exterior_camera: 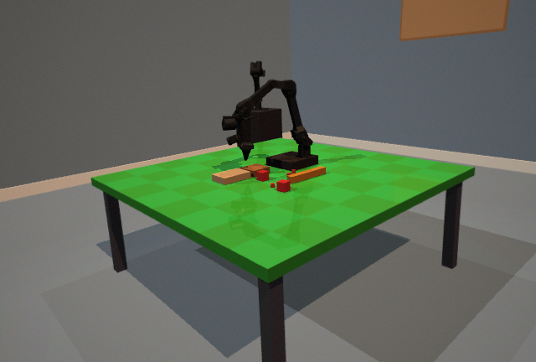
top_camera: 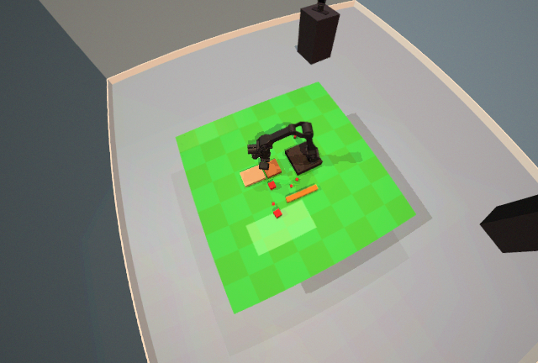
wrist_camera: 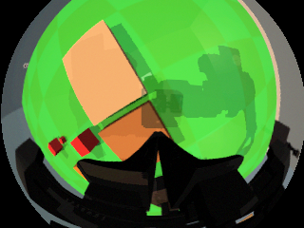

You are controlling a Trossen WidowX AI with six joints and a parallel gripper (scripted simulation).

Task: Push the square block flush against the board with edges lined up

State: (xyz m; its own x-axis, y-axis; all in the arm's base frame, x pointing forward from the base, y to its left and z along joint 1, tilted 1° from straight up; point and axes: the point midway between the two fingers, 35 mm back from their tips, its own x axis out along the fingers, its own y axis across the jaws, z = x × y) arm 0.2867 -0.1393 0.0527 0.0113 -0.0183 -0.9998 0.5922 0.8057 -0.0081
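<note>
The brown square block is 5 cm to the left of my gripper tip, 5 cm below it and 1 cm behind it. From my gripper tip the other things lie so: light tan flat slab (12 cm ahead, 5 cm below, 3 cm to the left); then long narrow orange board (30 cm to the left, 10 cm behind, 4 cm below).
</note>
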